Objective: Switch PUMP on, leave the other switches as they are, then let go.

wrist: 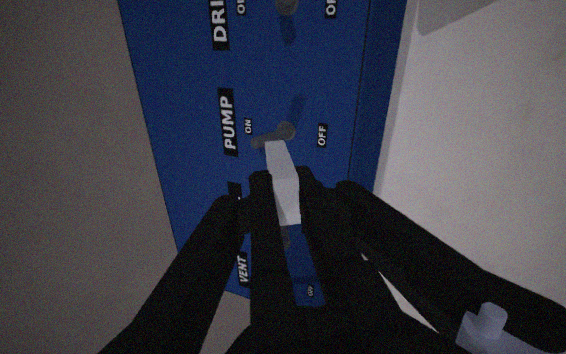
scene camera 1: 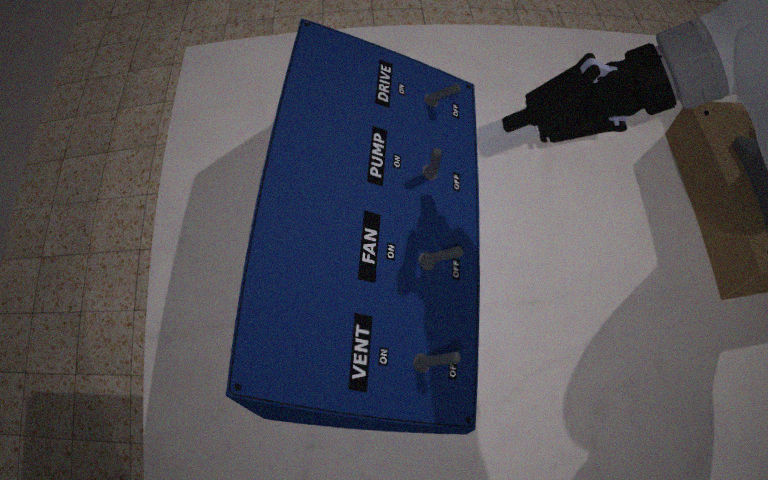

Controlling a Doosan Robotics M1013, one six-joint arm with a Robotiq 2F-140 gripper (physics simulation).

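Places are measured from the arm's base along level axes (x ahead, y left, z up), in metres.
Where they show: gripper, fingertip midpoint: (wrist: 275,158) (scene camera 1: 482,141).
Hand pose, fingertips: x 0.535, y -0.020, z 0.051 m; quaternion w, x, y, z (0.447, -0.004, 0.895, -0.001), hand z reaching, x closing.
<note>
Each offset is from my fingertips to the top centre of the thing. Level surfaces: height alone.
The blue switch panel (scene camera 1: 305,226) (wrist: 175,100) carries four grey toggle levers. The PUMP lever @(dx +0.052, dy +0.002, dz -0.017 m) (scene camera 1: 433,164) (wrist: 269,137) leans to its ON side in the wrist view and stands differently from the others in the scene view. The DRIVE lever @(dx +0.028, dy -0.116, dz -0.029 m) (scene camera 1: 444,95), the FAN lever @(dx +0.050, dy +0.123, dz -0.029 m) (scene camera 1: 442,256) and the VENT lever @(dx +0.061, dy +0.242, dz -0.029 m) (scene camera 1: 438,360) lean towards their OFF labels. My gripper (scene camera 1: 489,143) (wrist: 275,158) is shut and empty. In the scene view its pale fingertips are beyond the panel's OFF-side edge, apart from the PUMP lever. In the wrist view they appear just below that lever, hiding part of the panel.
The panel stands on a pale table @(dz -0.159 m) (scene camera 1: 532,294). A brown board (scene camera 1: 699,226) lies at the right, near the arm's base. Speckled floor tiles (scene camera 1: 84,226) show past the table's left edge. The arm's shadow falls across the FAN and VENT area.
</note>
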